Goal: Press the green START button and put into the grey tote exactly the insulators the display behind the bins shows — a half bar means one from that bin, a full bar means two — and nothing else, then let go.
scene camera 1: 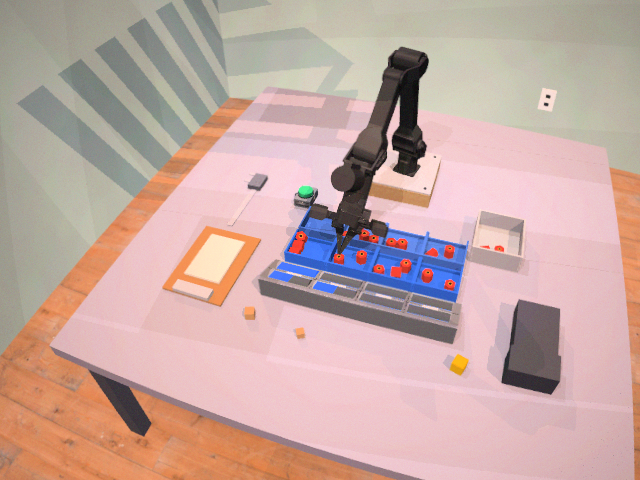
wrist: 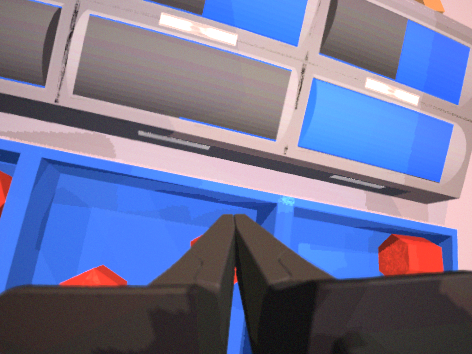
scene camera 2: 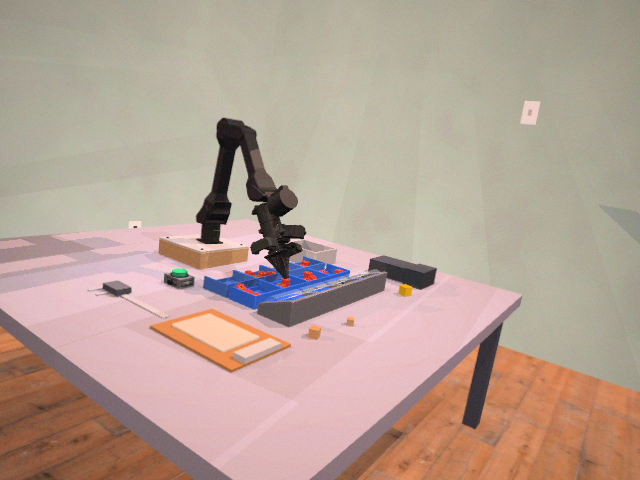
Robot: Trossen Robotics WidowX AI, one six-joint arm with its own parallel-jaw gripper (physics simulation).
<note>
My gripper (scene camera 1: 338,254) is shut, with nothing in its grasp. Further things: a grey tote (scene camera 2: 323,253), a dark box (scene camera 1: 532,362) and a grey display (scene camera 1: 401,321).
My gripper shows as well in the wrist view (wrist: 233,225) and in scene camera 2 (scene camera 2: 286,278). The grey display is seen too in the wrist view (wrist: 55,106) and in scene camera 2 (scene camera 2: 289,312).
</note>
